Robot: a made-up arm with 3 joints. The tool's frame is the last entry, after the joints.
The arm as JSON. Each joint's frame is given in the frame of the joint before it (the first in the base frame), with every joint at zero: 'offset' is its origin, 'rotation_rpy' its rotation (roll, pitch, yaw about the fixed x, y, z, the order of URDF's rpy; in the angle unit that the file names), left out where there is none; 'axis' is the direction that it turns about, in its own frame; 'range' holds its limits. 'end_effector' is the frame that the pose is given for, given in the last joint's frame.
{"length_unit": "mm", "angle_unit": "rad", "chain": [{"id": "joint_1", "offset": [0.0, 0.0, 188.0], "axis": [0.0, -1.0, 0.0], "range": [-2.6, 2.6]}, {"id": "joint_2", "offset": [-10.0, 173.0, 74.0], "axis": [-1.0, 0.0, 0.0], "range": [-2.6, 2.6]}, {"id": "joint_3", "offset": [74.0, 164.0, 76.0], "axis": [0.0, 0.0, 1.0], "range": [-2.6, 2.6]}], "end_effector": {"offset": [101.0, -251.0, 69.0]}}
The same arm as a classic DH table. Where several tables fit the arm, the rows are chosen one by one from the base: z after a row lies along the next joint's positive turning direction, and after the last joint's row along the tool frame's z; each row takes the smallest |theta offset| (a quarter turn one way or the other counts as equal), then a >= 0, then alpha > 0; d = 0 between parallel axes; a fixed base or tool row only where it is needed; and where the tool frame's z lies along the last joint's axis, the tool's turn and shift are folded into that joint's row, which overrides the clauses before.
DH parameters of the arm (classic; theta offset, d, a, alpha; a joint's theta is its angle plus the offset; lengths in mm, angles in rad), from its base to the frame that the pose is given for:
base (fixed): 0.0000 188.0 0.0 1.5708
joint_1: 1.5708 -173.0 74.0 -1.5708
joint_2: 1.5708 -64.0 164.0 1.5708
joint_3: 0.3826 0.0 -270.6 0.0000
tool (fixed): -1.9534 145.0 0.0 0.0000
Joint limits (rad, base to tool): -2.6000..2.6000 -2.6000..2.6000 -2.6000..2.6000

